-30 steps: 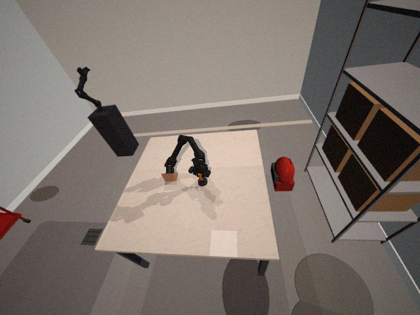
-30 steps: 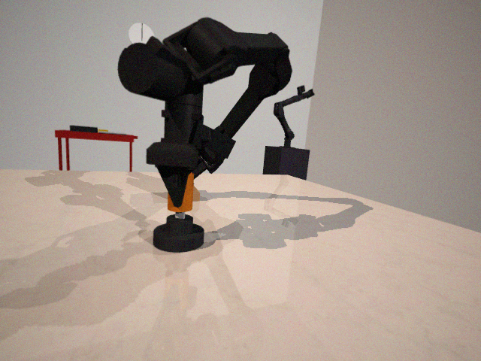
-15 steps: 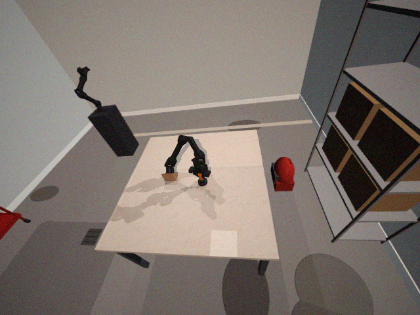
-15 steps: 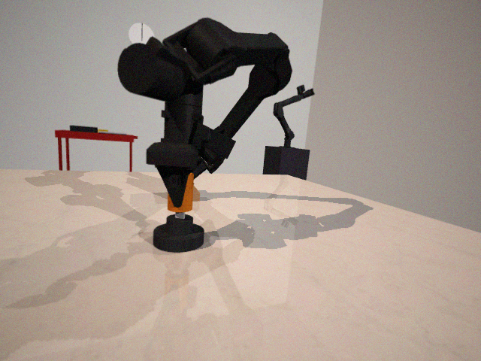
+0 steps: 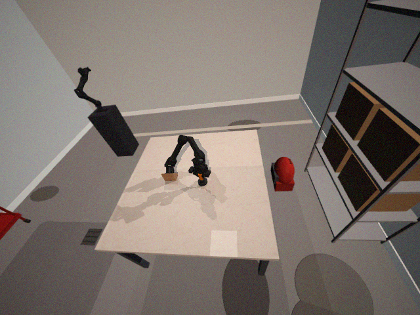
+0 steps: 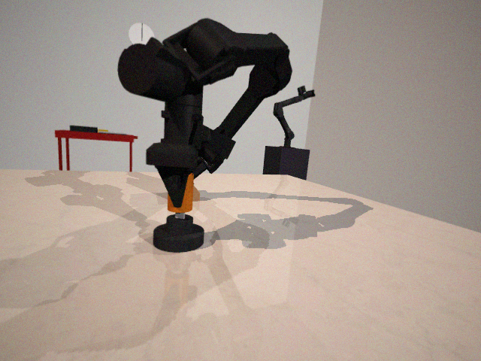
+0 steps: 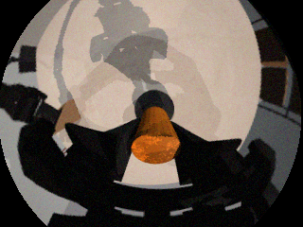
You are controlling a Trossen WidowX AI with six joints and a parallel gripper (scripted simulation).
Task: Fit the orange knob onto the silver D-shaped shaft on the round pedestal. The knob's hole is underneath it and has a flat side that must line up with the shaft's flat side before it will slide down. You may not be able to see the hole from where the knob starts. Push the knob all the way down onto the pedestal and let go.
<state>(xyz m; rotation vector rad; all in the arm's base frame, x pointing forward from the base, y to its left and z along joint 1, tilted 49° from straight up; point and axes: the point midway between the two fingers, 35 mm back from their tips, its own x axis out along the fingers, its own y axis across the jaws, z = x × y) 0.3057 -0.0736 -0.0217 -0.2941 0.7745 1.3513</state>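
Right now the round pedestal is 4 cm below my gripper tip. Round my gripper tip: orange knob: 3 cm above.
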